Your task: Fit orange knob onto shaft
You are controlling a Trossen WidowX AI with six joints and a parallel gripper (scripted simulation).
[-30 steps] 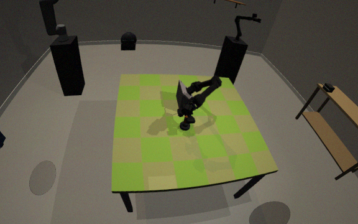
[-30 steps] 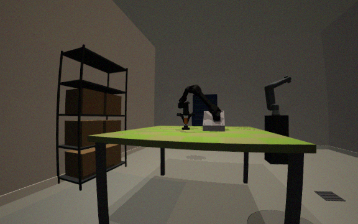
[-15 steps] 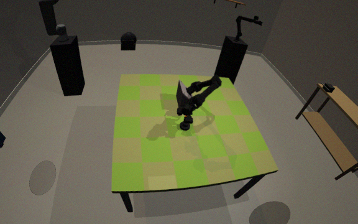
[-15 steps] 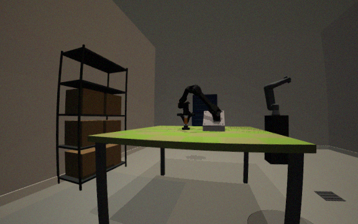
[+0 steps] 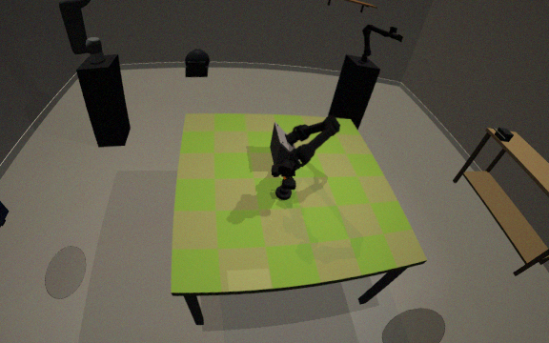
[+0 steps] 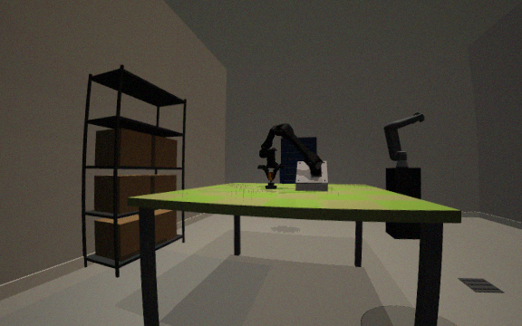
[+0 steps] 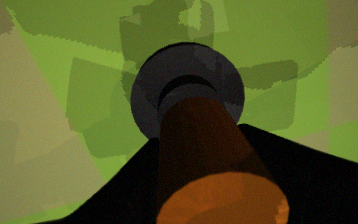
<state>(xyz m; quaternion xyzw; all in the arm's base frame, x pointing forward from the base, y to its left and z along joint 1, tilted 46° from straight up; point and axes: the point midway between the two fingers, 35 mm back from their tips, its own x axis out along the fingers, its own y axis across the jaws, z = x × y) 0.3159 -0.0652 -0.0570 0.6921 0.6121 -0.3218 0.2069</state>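
Right now the orange knob is 3 cm above my gripper tip. Also, from my gripper tip: round pedestal 4 cm below.
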